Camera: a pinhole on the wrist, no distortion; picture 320 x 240 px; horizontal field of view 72.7 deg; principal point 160.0 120.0 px. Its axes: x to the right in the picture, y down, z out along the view. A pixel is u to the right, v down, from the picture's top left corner.
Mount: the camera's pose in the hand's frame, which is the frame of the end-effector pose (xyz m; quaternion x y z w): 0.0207 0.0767 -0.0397 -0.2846 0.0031 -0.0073 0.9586
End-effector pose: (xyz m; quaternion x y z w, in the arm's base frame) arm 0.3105 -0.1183 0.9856 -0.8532 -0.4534 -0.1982 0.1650
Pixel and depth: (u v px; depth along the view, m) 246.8 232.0 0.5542
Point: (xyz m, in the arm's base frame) 1.0051 -0.1452 0.8126
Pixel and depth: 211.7 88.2 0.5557
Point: 0.7394 0.0445 0.6233
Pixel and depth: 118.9 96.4 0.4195
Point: 0.5714 -0.1454 0.6394
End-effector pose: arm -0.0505 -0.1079 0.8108 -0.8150 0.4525 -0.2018 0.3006
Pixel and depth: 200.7 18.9 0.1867
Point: 0.0120 -0.1491 0.6222
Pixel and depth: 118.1 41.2 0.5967
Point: 0.1136 0.0566 0.2289
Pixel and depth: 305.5 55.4 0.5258
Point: 0.2927 -0.3746 0.3212
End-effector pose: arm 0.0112 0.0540 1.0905 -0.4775 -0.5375 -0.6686 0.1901
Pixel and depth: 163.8 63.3 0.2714
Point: 0.2235 0.2070 1.1947
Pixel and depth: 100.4 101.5 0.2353
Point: 0.2493 0.1287 1.1514
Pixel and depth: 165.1 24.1 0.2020
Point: 0.1622 0.1820 1.1670
